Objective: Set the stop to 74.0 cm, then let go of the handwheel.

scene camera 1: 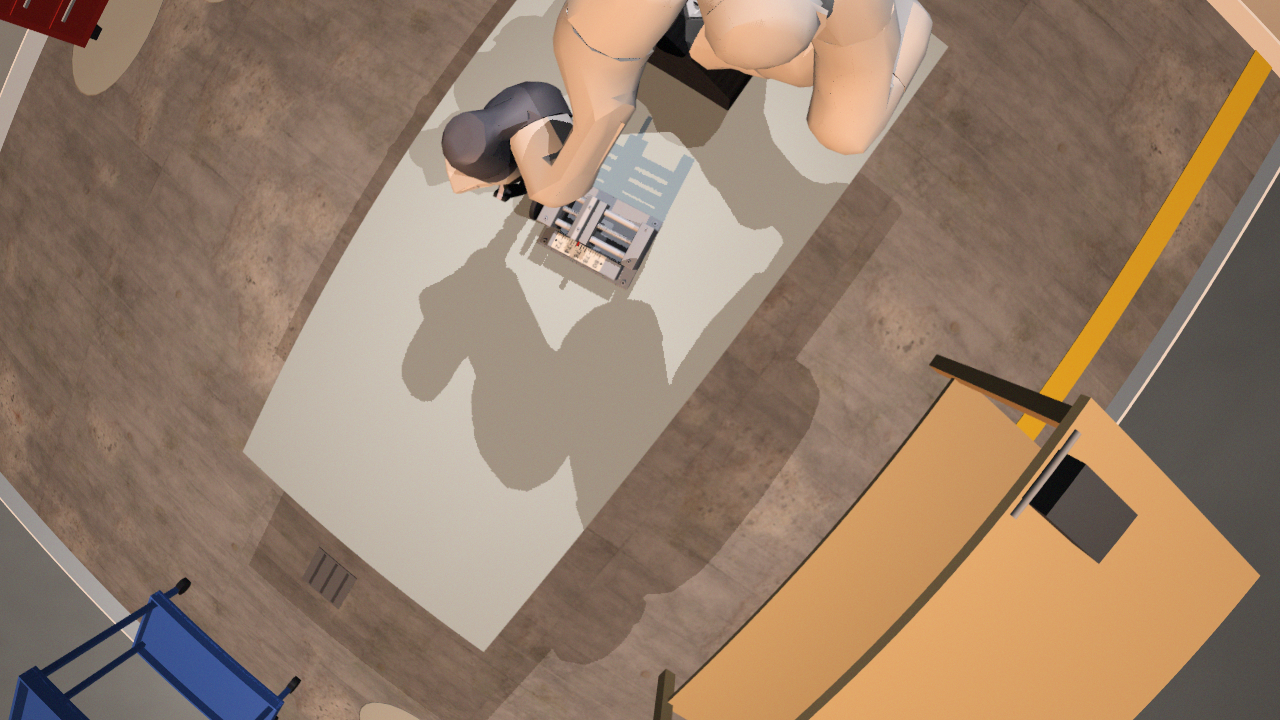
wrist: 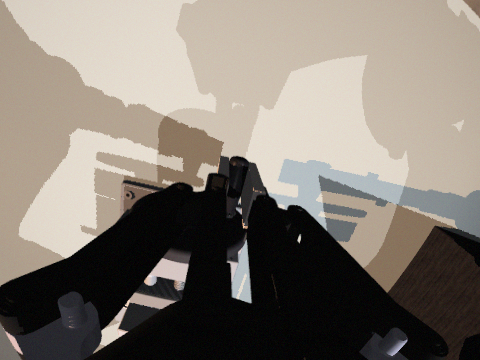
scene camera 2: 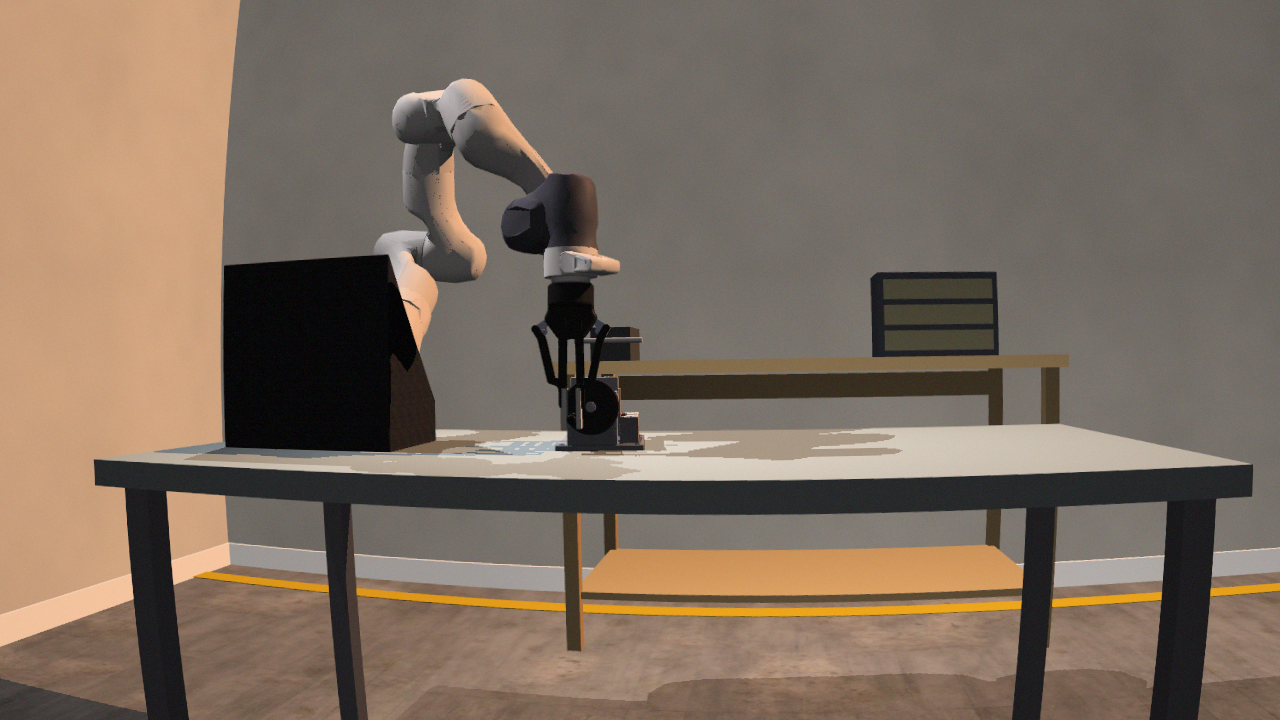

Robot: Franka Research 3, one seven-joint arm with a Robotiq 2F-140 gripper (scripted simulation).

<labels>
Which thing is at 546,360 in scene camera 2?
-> My gripper.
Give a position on a black handwheel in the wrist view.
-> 238,166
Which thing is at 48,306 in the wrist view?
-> My gripper.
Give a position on a black handwheel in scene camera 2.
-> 601,409
</labels>
